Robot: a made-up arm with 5 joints. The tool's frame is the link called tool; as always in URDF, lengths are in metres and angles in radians.
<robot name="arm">
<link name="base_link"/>
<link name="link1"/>
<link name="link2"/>
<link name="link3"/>
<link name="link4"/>
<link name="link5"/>
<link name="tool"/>
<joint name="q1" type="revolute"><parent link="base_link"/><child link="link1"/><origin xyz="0.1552 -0.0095 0.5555"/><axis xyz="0 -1 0"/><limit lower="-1.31" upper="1.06" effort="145" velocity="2.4"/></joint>
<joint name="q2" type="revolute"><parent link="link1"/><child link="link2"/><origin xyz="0.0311 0.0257 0.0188"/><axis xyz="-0.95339 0.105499 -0.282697"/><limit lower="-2.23" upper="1.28" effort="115" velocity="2.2"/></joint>
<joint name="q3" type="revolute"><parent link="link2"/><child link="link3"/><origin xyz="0.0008 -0.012 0.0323"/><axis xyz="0 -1 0"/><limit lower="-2.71" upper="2.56" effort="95" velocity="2.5"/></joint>
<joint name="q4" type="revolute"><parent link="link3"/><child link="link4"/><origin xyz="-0.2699 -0.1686 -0.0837"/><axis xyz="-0.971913 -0.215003 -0.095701"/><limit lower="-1.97" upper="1.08" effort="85" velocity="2.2"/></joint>
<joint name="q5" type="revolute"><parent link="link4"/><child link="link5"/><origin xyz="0.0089 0.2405 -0.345"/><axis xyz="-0.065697 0.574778 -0.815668"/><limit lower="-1.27" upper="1.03" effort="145" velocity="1.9"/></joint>
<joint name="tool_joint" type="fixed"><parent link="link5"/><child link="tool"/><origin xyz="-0.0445 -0.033 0.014" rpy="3.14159 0 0"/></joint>
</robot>
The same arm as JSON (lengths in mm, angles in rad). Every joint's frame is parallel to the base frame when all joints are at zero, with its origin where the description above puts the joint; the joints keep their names.
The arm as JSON. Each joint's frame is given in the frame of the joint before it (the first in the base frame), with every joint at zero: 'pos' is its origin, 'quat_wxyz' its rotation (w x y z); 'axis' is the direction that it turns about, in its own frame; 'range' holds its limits. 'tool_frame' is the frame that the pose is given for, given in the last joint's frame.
{"length_unit": "mm", "angle_unit": "rad", "joints": [
  {"joint": "q1", "pos": [155.2, -9.5, 555.5], "quat_wxyz": [1.0, 0.0, 0.0, 0.0], "axis": [0.0, -1.0, 0.0], "range": [-1.31, 1.06]},
  {"joint": "q2", "pos": [31.1, 25.7, 18.8], "quat_wxyz": [1.0, 0.0, 0.0, 0.0], "axis": [-0.95339, 0.105499, -0.282697], "range": [-2.23, 1.28]},
  {"joint": "q3", "pos": [0.8, -12.0, 32.3], "quat_wxyz": [1.0, 0.0, 0.0, 0.0], "axis": [0.0, -1.0, 0.0], "range": [-2.71, 2.56]},
  {"joint": "q4", "pos": [-269.9, -168.6, -83.7], "quat_wxyz": [1.0, 0.0, 0.0, 0.0], "axis": [-0.971913, -0.215003, -0.095701], "range": [-1.97, 1.08]},
  {"joint": "q5", "pos": [8.9, 240.5, -345.0], "quat_wxyz": [1.0, 0.0, 0.0, 0.0], "axis": [-0.065697, 0.574778, -0.815668], "range": [-1.27, 1.03]}
], "tool_frame": {"pos": [-44.5, -33.0, 14.0], "quat_wxyz": [0.000001, 1.000004, 0.0, 0.0]}}

